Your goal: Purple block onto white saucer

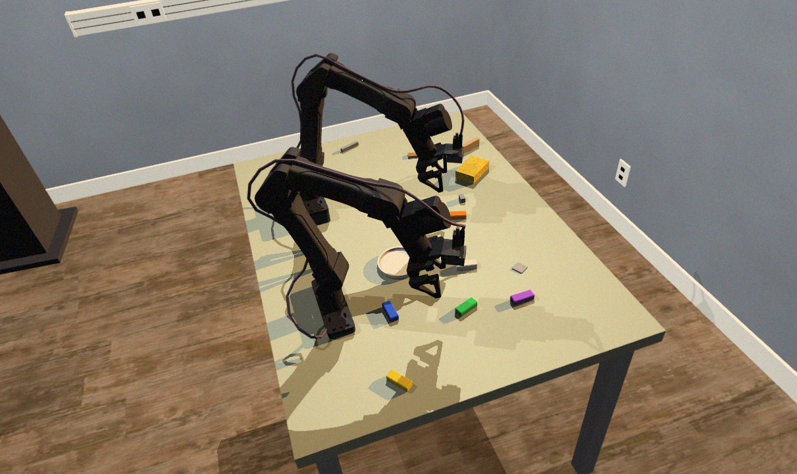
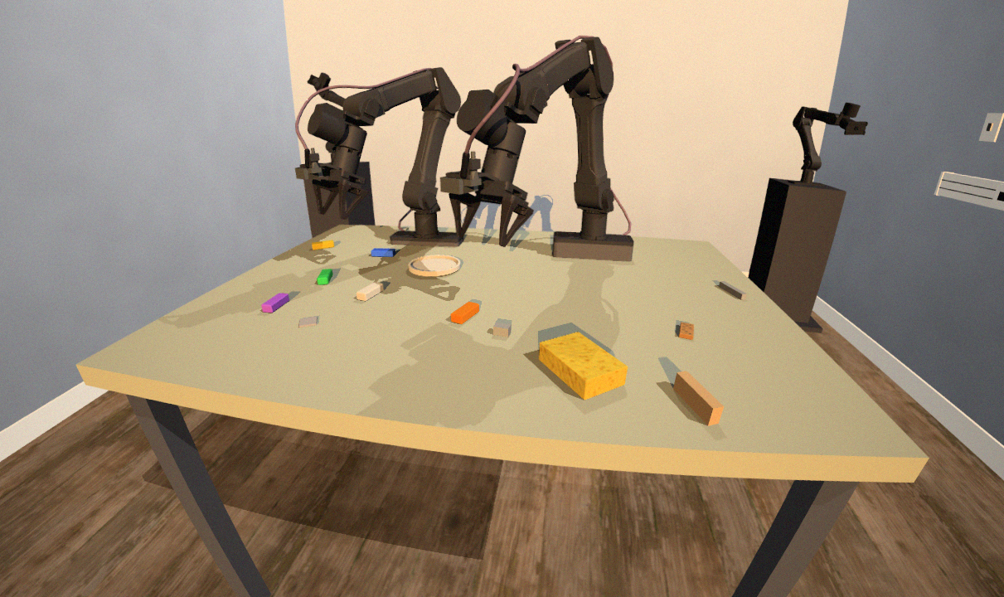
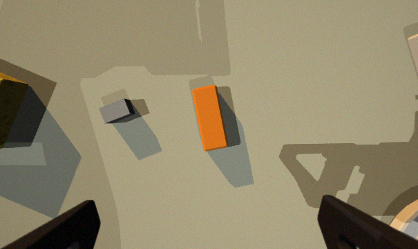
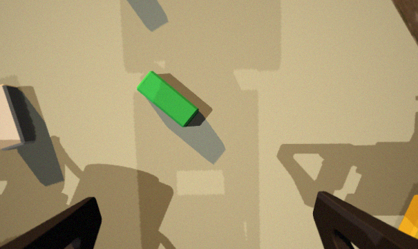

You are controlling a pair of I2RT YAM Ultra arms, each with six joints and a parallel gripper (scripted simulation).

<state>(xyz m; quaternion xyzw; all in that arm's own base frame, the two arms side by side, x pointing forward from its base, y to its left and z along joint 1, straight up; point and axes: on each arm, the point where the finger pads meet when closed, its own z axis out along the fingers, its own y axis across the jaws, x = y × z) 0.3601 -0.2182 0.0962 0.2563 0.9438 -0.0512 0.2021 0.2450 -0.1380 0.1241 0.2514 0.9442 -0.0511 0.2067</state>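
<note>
Now: right hand 22 cm short of the purple block and 13 cm above it. Round my right hand: blue block: 13 cm below, 12 cm behind, 5 cm to the left; green block: 13 cm below, 7 cm ahead, 1 cm to the left; cream block: 16 cm to the left, 13 cm below, 12 cm ahead.
</note>
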